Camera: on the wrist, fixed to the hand. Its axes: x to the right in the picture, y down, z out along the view.
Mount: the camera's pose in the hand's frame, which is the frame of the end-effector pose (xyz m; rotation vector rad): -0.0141 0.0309 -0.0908 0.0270 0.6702 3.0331
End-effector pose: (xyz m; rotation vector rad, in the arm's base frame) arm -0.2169 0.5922 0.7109 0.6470 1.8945 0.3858
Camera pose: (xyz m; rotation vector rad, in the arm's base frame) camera -0.2878 0.6111 0.7742 -1.9629 0.3561 -1.4860
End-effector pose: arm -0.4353 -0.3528 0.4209 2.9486 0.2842 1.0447
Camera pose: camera -0.4975 -0.3910 0.4847 -0.0857 2.3594 -0.5377
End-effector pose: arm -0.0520 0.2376 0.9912 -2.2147 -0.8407 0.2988
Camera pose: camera -0.0078 0.1618 1.0324 1.1004 -2.8276 -0.5498
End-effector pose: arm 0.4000 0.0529 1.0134 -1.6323 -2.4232 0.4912
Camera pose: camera 0.4618 0.0660 1.0870 -2.6038 1.6808 -0.0657
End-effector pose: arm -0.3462 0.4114 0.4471 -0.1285 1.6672 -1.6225
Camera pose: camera -0.3760 0.4977 0.4144 1.9003 0.3416 0.8683
